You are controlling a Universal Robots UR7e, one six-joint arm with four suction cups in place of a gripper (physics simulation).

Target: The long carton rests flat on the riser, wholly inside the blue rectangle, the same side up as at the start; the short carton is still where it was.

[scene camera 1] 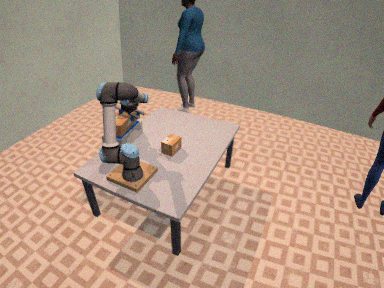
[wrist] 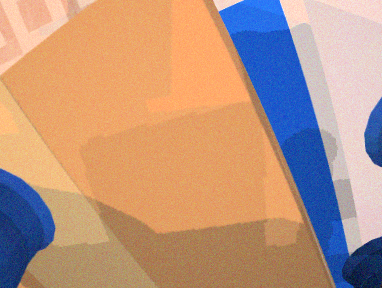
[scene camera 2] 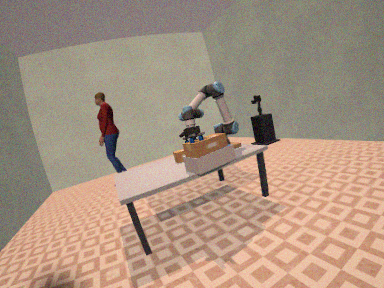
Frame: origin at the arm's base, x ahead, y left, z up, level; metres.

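Seen in the pictures: hand at its tool point: (scene camera 1: 129, 115) (wrist: 220, 239); arm's base at its link origin: (scene camera 1: 132, 174).
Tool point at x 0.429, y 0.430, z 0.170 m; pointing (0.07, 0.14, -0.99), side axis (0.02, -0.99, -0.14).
Pixels of each thing's top centre, then the offset from my tool point to it. Level surfaces: height alone.
- long carton at its top centre: (scene camera 2: 204, 138) (scene camera 1: 121, 116) dx -0.081, dy +0.021, dz +0.019 m
- grey riser at its top centre: (wrist: 231, 251) (scene camera 2: 208, 150) (scene camera 1: 122, 127) dx -0.095, dy +0.006, dz -0.084 m
- blue rectangle at its top centre: (wrist: 231, 251) (scene camera 1: 122, 127) dx -0.095, dy +0.006, dz -0.084 m
- short carton at its top centre: (scene camera 1: 171, 139) (scene camera 2: 181, 150) dx +0.018, dy -0.442, dz -0.101 m
- table at its surface level: dz -0.204 m
The long carton (scene camera 1: 123, 123) (scene camera 2: 204, 145) (wrist: 161, 128) is a brown box lying lengthwise on top of the grey riser (scene camera 1: 135, 135) (scene camera 2: 209, 160); I cannot tell whether it touches the riser. My suction gripper (scene camera 1: 131, 114) (scene camera 2: 192, 139) presses its blue cups on the carton's top near one end and holds it. In the wrist view a wide strip of the blue rectangle (wrist: 275, 86) (scene camera 1: 129, 130) shows along the carton's right edge. The short carton (scene camera 1: 171, 144) (scene camera 2: 179, 156) stands alone in the middle of the table.
The arm's base sits on a wooden plate (scene camera 1: 142, 177) at the table's front left. A black stand with a camera (scene camera 2: 263, 128) is at one table corner. A person (scene camera 1: 189, 54) (scene camera 2: 108, 131) stands on the floor beyond the table (scene camera 1: 196, 177).
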